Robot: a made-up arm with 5 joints. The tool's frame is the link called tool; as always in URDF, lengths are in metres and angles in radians. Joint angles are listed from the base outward.
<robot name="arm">
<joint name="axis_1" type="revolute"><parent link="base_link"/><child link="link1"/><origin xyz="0.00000 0.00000 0.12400" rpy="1.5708 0.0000 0.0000"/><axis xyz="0 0 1"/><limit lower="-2.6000" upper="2.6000"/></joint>
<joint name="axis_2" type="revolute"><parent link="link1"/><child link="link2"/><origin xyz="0.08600 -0.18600 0.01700" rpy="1.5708 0.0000 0.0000"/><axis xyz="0 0 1"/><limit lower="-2.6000" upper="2.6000"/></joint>
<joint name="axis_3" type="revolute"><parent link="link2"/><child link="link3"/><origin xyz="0.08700 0.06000 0.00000" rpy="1.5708 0.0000 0.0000"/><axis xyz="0 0 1"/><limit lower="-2.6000" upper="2.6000"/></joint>
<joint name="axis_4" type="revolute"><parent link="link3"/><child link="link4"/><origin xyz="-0.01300 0.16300 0.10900" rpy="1.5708 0.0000 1.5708"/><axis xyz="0 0 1"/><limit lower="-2.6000" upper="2.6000"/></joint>
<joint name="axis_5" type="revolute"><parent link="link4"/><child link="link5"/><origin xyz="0.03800 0.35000 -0.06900" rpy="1.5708 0.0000 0.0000"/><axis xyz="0 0 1"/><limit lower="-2.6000" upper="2.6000"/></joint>
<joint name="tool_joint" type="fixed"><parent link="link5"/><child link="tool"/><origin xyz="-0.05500 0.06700 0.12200" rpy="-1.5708 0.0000 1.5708"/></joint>
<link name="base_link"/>
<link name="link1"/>
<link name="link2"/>
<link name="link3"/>
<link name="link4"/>
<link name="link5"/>
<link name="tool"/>
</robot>
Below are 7 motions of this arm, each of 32 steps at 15 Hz.
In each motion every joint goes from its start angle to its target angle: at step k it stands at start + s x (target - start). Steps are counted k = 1, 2, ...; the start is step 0. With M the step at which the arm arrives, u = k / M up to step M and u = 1 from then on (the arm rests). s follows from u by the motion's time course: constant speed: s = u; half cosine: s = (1 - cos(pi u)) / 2; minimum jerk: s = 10 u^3 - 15 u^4 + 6 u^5.
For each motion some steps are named. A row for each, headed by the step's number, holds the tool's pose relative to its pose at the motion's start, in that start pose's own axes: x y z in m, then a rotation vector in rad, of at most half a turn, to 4 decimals.
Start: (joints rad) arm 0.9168 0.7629 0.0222 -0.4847 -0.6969
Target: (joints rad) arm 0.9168 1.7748 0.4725 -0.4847 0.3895
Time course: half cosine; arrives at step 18
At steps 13, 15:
13: 0.0249 -0.0703 0.1064 0.3000 -0.1781 -0.4917
15: 0.0291 -0.0829 0.1234 0.3272 -0.2017 -0.5707

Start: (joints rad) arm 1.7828 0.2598 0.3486 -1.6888 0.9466
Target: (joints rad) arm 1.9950 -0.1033 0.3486 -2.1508 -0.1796
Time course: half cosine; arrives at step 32
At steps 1, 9, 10, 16, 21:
1: 0.0000 0.0000 -0.0005 -0.0012 0.0019 0.0007
9: 0.0010 -0.0021 -0.0409 -0.1015 0.1472 0.0422
10: 0.0013 -0.0032 -0.0502 -0.1253 0.1794 0.0482
16: 0.0029 -0.0191 -0.1185 -0.3069 0.4106 0.0576
21: 0.0042 -0.0456 -0.1778 -0.4732 0.6094 0.0156

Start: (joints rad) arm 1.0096 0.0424 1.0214 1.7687 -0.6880
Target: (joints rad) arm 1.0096 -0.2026 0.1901 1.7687 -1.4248
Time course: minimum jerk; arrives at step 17
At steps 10, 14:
10: -0.0103 -0.0296 -0.0768 -0.4889 0.7025 0.2216
14: -0.0262 -0.0590 -0.1028 -0.7386 1.0191 0.2626

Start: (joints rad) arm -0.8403 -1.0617 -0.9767 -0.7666 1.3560
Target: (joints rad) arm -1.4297 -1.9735 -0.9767 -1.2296 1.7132
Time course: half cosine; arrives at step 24
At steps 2, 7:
2: 0.0061 0.0026 0.0052 0.0064 -0.0036 -0.0088
7: 0.0747 0.0250 0.0557 0.0627 -0.0464 -0.1066

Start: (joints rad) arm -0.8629 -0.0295 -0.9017 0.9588 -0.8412
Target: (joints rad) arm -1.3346 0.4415 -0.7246 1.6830 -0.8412
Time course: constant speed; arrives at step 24
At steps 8, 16, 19, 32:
8: -0.0544 -0.0139 0.0241 0.2522 0.0182 -0.0710
16: -0.1139 -0.0279 0.0502 0.4893 -0.0100 -0.1505
19: -0.1378 -0.0323 0.0601 0.5719 -0.0322 -0.1822
32: -0.1797 -0.0376 0.0769 0.6993 -0.0827 -0.2365

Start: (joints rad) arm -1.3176 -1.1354 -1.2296 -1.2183 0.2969
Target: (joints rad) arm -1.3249 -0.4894 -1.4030 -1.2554 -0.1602
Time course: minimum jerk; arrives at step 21
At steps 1, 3, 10, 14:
1: 0.0000 0.0000 -0.0003 -0.0007 0.0006 0.0000
3: 0.0007 0.0000 -0.0080 -0.0159 0.0141 -0.0010
10: 0.0046 -0.0246 -0.1559 -0.3121 0.2655 -0.0438
14: -0.0029 -0.0764 -0.2626 -0.5405 0.4428 -0.1096

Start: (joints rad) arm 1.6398 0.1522 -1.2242 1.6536 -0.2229
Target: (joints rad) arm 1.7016 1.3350 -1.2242 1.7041 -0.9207
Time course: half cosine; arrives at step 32
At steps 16, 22, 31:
16: 0.0219 -0.0237 0.0065 -0.5036 0.1310 -0.1589
22: 0.0300 -0.0393 0.0177 -0.7517 0.1797 -0.3201
31: 0.0333 -0.0508 0.0310 -0.9241 0.1994 -0.4813

